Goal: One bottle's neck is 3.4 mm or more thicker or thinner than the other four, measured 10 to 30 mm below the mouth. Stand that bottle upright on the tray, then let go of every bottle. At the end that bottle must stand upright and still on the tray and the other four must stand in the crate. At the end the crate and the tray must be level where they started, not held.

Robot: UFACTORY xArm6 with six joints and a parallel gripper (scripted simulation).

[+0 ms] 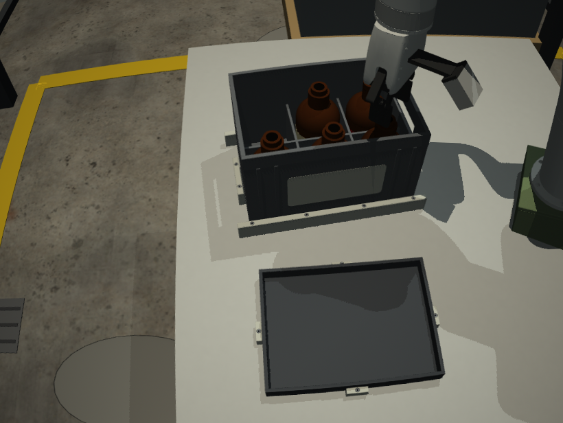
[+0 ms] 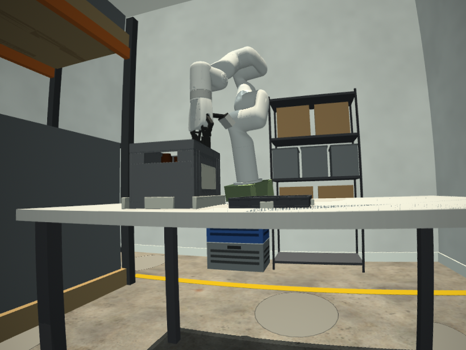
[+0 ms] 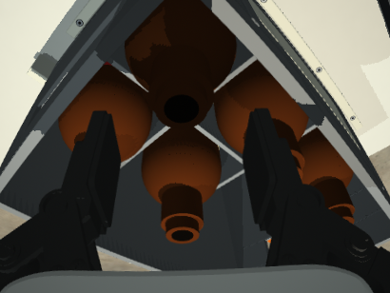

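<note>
Right now the glass bottle is 110 mm below my hand, 80 mm to the right of it and 10 mm ahead of it. Round my hand: dark tray (250 mm to the left, 190 mm below, 90 mm ahead); dark crate (110 mm below, 90 mm ahead, 30 mm to the right).
</note>
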